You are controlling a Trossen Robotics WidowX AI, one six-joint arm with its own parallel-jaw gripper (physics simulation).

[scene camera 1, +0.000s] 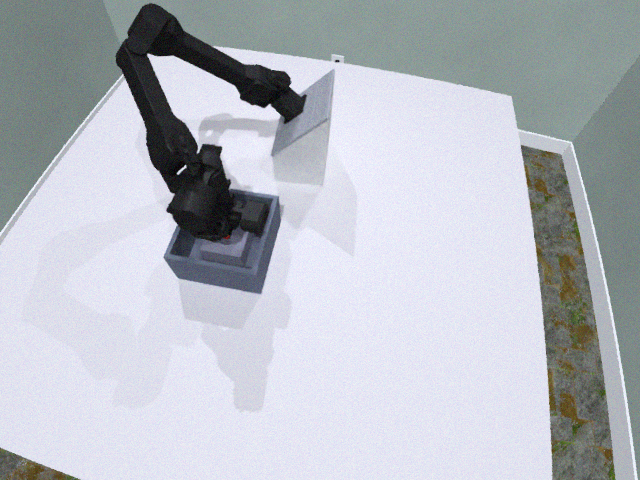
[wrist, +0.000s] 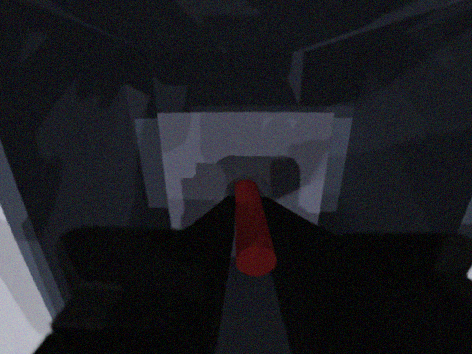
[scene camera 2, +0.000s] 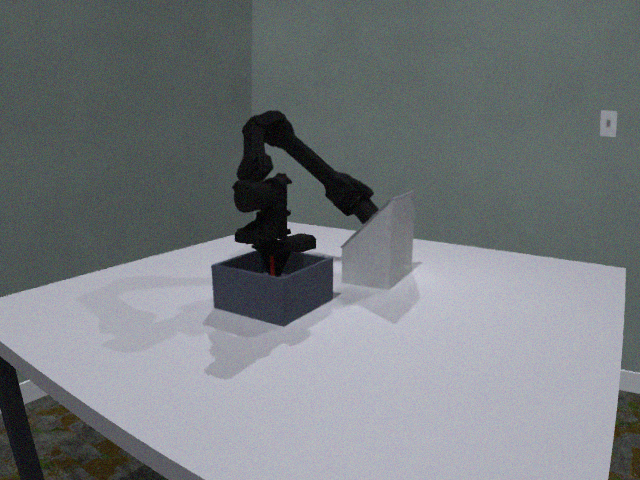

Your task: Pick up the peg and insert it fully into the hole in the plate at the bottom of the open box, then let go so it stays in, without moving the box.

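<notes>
The red peg is upright or nearly so inside the open box. My gripper is shut on the peg and reaches down into the box. The open blue-grey box stands on the table. The light grey plate lies at the bottom of the box, beneath the fingers. In the wrist view the peg's far end is over the plate's shaded middle, at the hole's place; the hole is mostly hidden, and how deep the end is cannot be told.
The box walls surround the gripper closely. A grey wedge-shaped stand carries the arm's base and stands beside the box on the white table.
</notes>
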